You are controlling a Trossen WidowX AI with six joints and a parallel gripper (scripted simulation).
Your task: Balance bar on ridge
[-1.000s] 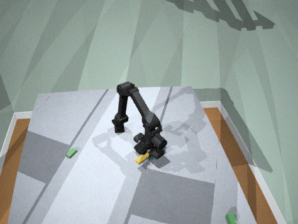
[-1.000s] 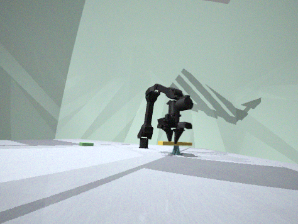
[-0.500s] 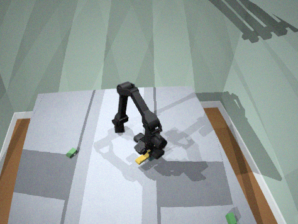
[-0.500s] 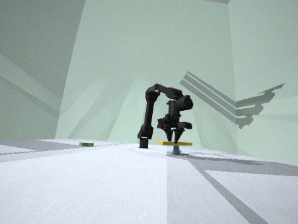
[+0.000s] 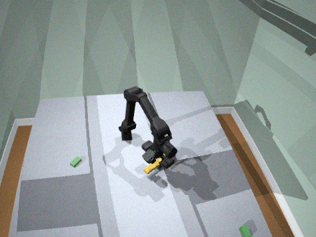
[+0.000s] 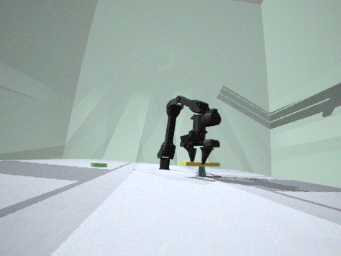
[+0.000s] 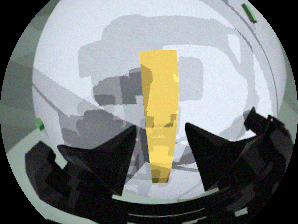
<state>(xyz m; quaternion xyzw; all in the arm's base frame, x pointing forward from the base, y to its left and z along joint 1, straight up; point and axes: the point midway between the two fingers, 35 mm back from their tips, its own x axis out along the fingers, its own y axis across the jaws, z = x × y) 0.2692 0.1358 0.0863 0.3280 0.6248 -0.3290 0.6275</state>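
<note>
My gripper tip is 2 cm to the right of the yellow bar and 2 cm past it.
</note>
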